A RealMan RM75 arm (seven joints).
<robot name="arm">
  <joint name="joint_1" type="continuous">
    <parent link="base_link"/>
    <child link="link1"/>
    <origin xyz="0 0 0.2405" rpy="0 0 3.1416"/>
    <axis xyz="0 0 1"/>
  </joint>
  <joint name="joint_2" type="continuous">
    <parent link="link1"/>
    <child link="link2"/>
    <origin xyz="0 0 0" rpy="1.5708 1.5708 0"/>
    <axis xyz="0 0 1"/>
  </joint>
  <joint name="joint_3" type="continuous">
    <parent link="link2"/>
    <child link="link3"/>
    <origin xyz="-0.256 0 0" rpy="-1.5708 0 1.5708"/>
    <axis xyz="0 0 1"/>
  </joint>
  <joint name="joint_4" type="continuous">
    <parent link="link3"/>
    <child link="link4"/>
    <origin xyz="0 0 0" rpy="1.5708 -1.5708 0"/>
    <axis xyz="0 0 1"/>
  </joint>
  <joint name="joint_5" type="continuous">
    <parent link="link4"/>
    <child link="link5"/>
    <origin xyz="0.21 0 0" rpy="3.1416 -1.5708 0"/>
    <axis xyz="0 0 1"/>
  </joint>
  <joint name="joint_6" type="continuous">
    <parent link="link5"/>
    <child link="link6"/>
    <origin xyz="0 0 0" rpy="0 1.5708 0"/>
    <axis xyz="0 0 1"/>
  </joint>
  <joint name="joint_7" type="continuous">
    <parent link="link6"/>
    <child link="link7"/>
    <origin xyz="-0.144 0 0" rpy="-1.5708 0 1.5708"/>
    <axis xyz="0 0 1"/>
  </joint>
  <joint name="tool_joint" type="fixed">
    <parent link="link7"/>
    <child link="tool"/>
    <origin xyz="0 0 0" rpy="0 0 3.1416"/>
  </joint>
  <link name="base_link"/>
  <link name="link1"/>
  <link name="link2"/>
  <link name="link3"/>
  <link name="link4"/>
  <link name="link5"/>
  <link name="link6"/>
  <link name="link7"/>
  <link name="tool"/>
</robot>
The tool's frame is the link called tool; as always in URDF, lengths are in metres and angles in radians. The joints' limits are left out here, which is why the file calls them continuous.
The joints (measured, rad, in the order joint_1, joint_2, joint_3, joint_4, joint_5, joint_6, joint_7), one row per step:
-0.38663, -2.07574, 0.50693, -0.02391, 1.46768, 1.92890, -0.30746
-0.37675, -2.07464, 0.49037, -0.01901, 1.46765, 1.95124, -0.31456
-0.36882, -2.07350, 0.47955, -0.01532, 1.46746, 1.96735, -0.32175
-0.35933, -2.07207, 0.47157, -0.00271, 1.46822, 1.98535, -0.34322
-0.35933, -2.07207, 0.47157, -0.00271, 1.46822, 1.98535, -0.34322
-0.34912, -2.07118, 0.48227, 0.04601, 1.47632, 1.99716, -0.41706
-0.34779, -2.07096, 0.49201, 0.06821, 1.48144, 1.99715, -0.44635
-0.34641, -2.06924, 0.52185, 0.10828, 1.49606, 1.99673, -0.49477
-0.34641, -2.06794, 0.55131, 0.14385, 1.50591, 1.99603, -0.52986
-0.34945, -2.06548, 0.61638, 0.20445, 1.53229, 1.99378, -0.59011
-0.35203, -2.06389, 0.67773, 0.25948, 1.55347, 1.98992, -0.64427
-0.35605, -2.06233, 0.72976, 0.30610, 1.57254, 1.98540, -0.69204
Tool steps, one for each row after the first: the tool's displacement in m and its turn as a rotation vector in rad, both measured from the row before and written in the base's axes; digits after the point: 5 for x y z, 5 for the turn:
-0.00148, -0.00273, 0.00466, 0.01749, -0.01708, -0.00101
-0.00133, -0.00229, 0.00338, 0.01055, -0.01249, -0.00040
-0.00170, -0.00243, 0.00433, 0.00167, -0.01383, -0.00455
0.00000, 0.00000, 0.00000, 0.00000, 0.00000, 0.00000
-0.00203, -0.00094, 0.00531, -0.04490, -0.00733, -0.02021
-0.00021, 0.00054, 0.00124, -0.02415, 0.00419, -0.01100
0.00034, 0.00031, 0.00068, -0.05475, 0.01793, -0.02799
0.00080, 0.00067, 0.00048, -0.04245, 0.02086, -0.02616
0.00293, 0.00046, -0.00201, -0.09326, 0.04629, -0.05467
0.00289, 0.00044, -0.00224, -0.08341, 0.04483, -0.04560
0.00288, 0.00081, -0.00214, -0.07206, 0.04082, -0.03725

